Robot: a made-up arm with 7 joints.
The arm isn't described. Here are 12 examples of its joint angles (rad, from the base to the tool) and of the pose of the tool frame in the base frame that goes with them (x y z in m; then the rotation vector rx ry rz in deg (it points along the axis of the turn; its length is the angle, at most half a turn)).
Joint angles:
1: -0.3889 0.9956 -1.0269 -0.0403 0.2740 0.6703 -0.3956
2: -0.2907 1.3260 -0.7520 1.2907 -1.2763 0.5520 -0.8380
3: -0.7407 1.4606 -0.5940 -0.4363 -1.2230 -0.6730 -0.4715
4: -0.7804 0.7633 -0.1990 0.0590 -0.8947 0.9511 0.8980
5: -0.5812 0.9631 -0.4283 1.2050 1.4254 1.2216 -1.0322
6: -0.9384 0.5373 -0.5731 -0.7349 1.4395 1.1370 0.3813
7: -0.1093 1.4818 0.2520 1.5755 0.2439 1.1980 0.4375
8: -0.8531 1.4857 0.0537 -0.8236 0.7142 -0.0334 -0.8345
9: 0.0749 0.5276 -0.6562 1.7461 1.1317 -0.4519 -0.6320
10: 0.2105 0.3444 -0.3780 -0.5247 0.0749 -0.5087 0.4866
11: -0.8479 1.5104 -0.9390 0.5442 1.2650 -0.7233 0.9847
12: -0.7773 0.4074 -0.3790 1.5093 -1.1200 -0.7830 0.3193
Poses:
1: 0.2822 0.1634 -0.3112 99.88 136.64 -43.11
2: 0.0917 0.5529 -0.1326 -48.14 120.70 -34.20
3: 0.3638 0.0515 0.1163 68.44 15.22 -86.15
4: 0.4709 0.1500 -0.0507 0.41 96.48 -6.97
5: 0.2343 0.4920 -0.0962 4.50 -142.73 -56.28
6: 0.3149 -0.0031 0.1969 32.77 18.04 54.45
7: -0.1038 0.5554 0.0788 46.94 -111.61 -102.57
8: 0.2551 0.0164 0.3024 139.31 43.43 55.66
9: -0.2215 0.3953 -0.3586 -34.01 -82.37 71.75
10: 0.2419 0.0185 -0.1794 20.62 32.10 -36.69
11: 0.3882 0.3705 -0.0224 151.91 27.81 3.79
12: 0.3779 0.2872 -0.3254 -22.13 61.51 1.23
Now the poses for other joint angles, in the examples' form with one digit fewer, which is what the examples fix.
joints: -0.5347 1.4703 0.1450 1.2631 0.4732 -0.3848 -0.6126
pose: 0.199 0.597 0.077 53.5 137.4 6.5
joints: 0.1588 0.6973 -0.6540 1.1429 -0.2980 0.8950 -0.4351
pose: -0.174 0.392 -0.359 37.9 -143.5 15.4
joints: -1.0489 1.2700 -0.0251 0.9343 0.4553 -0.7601 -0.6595
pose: 0.403 0.429 0.167 101.3 86.1 -1.2
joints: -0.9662 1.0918 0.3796 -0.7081 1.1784 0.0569 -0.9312
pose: 0.206 0.131 0.380 89.1 56.7 74.1
